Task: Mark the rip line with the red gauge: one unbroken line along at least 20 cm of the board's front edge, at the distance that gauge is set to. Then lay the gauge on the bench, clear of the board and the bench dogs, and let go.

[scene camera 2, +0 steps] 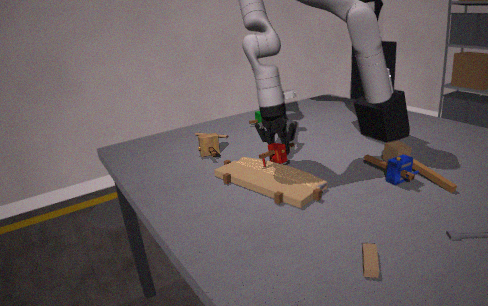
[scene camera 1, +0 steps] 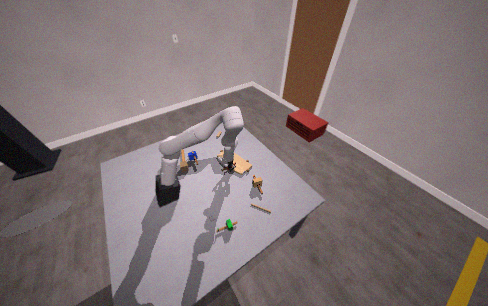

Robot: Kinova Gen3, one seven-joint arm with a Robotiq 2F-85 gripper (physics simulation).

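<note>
My gripper points down and is shut on the red gauge, at the long edge of the board facing the robot's base. The gauge's brown beam reaches over the board, and a small red tip at its end points down at the board's top. The pale wooden board lies flat on the bench. Brown bench dogs stand against it, among them one dog at the left and another dog at the near side. I cannot make out a marked line on the board.
A blue gauge lies beside a wooden mallet. A green gauge, a plain wooden gauge, a thin stick and a small wood block also lie on the bench.
</note>
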